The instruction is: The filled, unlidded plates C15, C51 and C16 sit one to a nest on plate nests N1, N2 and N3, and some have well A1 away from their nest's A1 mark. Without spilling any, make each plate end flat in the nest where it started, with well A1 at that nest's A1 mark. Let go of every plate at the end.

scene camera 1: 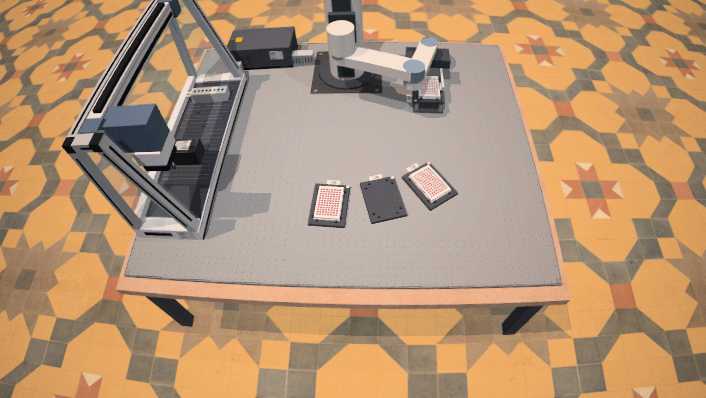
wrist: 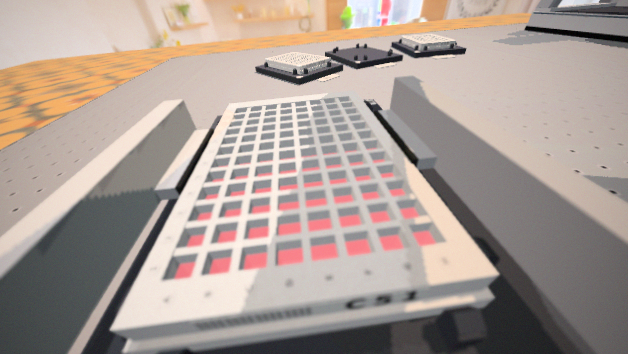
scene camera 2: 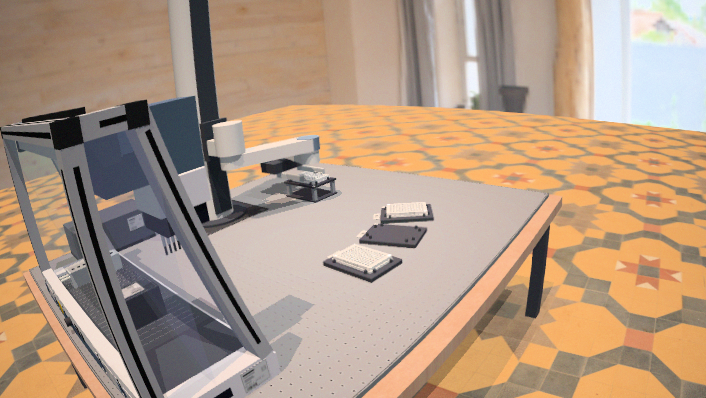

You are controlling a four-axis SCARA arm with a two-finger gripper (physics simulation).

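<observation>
Plate C51, with red liquid in its wells, lies level on a raised dark stand. My gripper is shut on C51, its pads against the long sides. One filled plate sits in the left nest in scene camera 1. Another filled plate sits in the right, turned nest. The middle nest holds no plate. Their labels are too small to read.
A framed gantry machine stands along the left side of the table. The arm's column base is at the back, with a dark box left of it. The table's front edge lies beyond the nests.
</observation>
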